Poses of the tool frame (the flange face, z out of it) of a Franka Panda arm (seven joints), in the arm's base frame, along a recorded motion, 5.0 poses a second.
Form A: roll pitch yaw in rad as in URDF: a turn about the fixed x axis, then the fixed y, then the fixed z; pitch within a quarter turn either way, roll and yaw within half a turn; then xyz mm.
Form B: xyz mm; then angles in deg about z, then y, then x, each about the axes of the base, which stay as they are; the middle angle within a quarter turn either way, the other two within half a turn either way. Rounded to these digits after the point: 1 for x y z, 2 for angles.
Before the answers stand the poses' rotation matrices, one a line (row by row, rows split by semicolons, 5 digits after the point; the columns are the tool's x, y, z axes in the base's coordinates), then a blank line. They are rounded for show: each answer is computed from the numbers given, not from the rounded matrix.
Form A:
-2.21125 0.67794 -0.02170 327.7 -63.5 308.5
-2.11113 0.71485 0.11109 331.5 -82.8 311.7
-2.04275 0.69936 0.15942 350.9 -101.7 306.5
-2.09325 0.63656 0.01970 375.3 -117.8 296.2
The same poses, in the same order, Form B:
0.77868 -0.51574 -0.35730; -0.01690 -0.58651 0.80977; -0.62719 -0.62451 -0.46542
0.75054 -0.50162 -0.43020; 0.08372 -0.57357 0.81487; -0.65550 -0.64760 -0.38849
0.75555 -0.49392 -0.43034; 0.12148 -0.53988 0.83293; -0.64373 -0.68160 -0.34791
0.80399 -0.50520 -0.31364; 0.01584 -0.50906 0.86059; -0.59443 -0.69687 -0.40127

327.7 -63.5 308.5 33.52 -20.93 -119.89
331.5 -82.8 311.7 33.76 -25.48 -115.49
350.9 -101.7 306.5 33.17 -25.49 -112.67
375.3 -117.8 296.2 32.14 -18.28 -115.00

